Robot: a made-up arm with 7 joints. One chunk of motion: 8 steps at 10 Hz.
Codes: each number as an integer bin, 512 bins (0 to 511) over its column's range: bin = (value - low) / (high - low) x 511, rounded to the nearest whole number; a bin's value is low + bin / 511 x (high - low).
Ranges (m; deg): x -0.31..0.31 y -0.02..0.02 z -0.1..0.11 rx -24..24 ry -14..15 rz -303..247
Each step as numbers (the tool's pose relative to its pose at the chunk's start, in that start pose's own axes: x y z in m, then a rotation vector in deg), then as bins.
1 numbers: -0.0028 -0.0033 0.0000 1.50 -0.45 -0.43
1 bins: 253 213 243 271 239 281
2 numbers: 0.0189 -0.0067 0.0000 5.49 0.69 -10.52
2 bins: 271 170 243 314 259 272
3 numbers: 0.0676 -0.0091 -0.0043 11.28 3.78 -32.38
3 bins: 311 139 233 376 313 251
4 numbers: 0.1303 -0.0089 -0.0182 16.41 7.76 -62.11
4 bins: 363 142 199 430 383 224
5 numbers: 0.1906 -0.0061 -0.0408 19.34 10.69 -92.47
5 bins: 413 178 144 461 435 196
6 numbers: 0.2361 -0.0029 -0.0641 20.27 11.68 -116.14
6 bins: 450 218 87 471 452 174
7 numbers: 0.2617 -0.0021 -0.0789 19.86 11.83 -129.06
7 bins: 471 229 51 467 455 162
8 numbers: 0.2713 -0.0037 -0.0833 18.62 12.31 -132.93
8 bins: 479 208 41 454 464 158
